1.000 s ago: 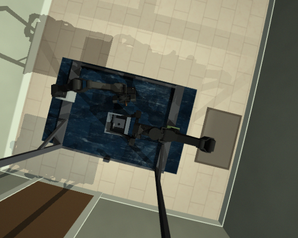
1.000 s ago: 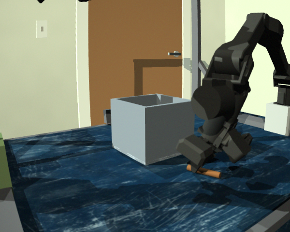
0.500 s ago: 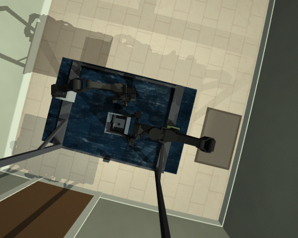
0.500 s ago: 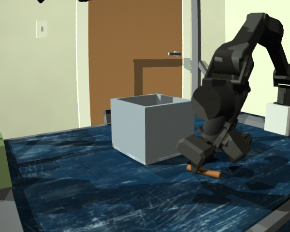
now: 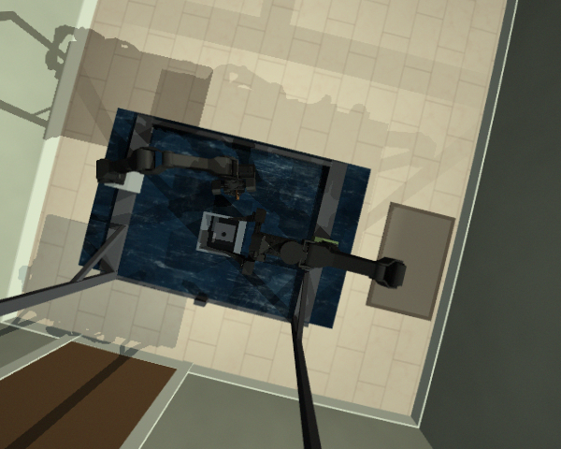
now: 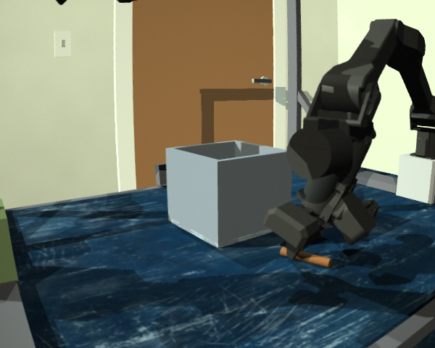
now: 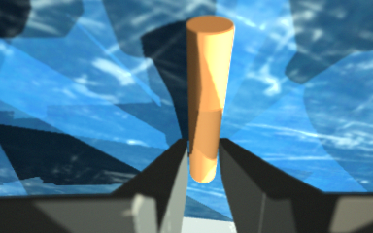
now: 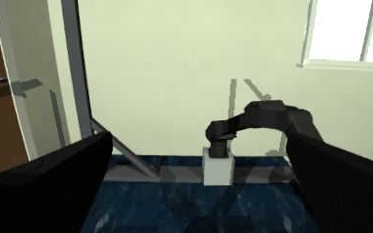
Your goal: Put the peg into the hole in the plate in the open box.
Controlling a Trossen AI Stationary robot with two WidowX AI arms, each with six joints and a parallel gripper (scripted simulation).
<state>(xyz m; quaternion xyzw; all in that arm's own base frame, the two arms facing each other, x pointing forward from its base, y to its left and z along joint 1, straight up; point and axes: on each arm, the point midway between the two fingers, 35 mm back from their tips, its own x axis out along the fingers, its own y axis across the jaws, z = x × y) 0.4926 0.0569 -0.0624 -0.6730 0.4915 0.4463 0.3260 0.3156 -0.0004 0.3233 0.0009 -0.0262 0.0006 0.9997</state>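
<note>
Now: left hand 30 mm above the orange peg and 10 mm short of it. Also, from my left hand: grey plate (190 mm behind, 20 mm to the right, 10 mm above).
</note>
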